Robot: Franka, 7 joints.
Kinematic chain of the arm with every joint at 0, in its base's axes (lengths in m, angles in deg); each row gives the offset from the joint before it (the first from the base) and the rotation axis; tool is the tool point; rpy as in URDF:
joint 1: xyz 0 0 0.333 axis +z
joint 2: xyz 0 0 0 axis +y
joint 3: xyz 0 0 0.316 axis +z
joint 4: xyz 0.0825 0 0 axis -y
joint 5: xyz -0.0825 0 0.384 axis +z
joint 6: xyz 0 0 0 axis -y
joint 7: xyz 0.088 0 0 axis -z
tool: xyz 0 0 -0.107 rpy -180 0 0
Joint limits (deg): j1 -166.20..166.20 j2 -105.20..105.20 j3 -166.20..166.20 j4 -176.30..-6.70 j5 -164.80..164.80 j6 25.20..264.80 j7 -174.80..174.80
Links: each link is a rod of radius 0.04 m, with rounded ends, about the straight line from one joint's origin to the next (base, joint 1, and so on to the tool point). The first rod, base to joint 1, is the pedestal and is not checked.
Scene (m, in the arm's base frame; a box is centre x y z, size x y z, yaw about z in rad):
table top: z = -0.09
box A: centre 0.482 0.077 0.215 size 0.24 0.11 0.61 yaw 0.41
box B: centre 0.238 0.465 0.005 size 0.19 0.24 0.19 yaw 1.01
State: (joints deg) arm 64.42 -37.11 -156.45 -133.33 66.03 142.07 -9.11
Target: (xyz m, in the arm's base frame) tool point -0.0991 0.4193 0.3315
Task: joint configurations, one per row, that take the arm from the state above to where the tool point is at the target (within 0.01 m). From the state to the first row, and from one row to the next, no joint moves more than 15 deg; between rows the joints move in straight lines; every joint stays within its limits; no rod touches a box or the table.
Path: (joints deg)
1: 77.71 -39.80 -150.31 -139.37 59.81 145.95 -5.52
2: 91.00 -42.48 -144.17 -145.42 53.59 149.83 -1.94
3: 104.28 -45.17 -138.02 -151.46 47.37 153.72 1.65
4: 117.57 -47.85 -131.88 -157.51 41.15 157.60 5.24
5: 130.86 -50.54 -125.74 -163.55 34.93 161.48 8.83
6: 144.15 -53.23 -119.60 -169.60 28.71 165.36 12.41
7: 157.43 -55.91 -113.45 -175.64 22.49 169.24 16.00
8: 159.63 -47.83 -102.57 -168.47 34.16 157.96 9.72
9: 161.82 -39.75 -91.68 -161.30 45.82 146.69 3.44
10: 164.01 -31.67 -80.80 -154.13 57.49 135.41 -2.83
11: 166.20 -23.59 -69.91 -146.96 69.16 124.13 -9.11

